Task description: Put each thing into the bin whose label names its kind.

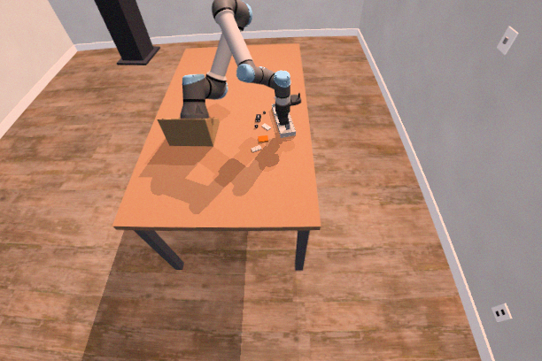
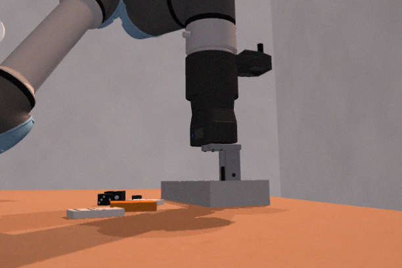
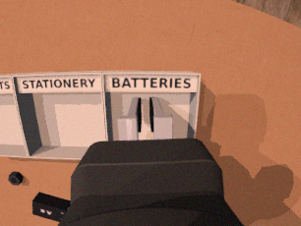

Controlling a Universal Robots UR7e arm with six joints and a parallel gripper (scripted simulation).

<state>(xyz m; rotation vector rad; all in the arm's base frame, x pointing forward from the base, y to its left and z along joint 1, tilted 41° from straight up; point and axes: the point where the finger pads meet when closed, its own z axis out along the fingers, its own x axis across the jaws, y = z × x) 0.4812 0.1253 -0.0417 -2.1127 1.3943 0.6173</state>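
Now: the grey bin tray 30 mm behind my hand, 70 mm to the left of it and 20 mm below it. The rest, counted from my hand: orange domino 120 mm behind, 80 mm to the right, 30 mm below; then black die 180 mm behind, 10 mm to the left, 30 mm below; then black 9V battery 180 mm behind, 60 mm to the left, 30 mm below.
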